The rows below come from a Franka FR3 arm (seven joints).
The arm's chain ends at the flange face. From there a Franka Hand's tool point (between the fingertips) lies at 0.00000 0.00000 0.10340 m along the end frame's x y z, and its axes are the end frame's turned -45 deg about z.
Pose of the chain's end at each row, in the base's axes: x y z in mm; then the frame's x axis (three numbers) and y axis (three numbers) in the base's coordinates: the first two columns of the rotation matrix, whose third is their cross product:
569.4 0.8 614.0 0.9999 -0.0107 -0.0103 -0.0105 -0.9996 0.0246
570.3 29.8 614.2 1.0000 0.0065 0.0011 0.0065 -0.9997 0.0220
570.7 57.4 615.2 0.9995 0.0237 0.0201 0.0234 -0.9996 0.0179
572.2 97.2 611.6 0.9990 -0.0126 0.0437 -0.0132 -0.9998 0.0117
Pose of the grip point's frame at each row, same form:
568.3 -1.7 510.6 0.7145 0.6993 -0.0247 0.6996 -0.7144 0.0101
570.4 27.5 510.8 0.7025 0.7115 -0.0148 0.7117 -0.7023 0.0163
572.8 55.6 511.8 0.6902 0.7236 0.0016 0.7233 -0.6901 0.0269
576.7 95.9 508.3 0.7157 0.6981 0.0226 0.6971 -0.7159 0.0392

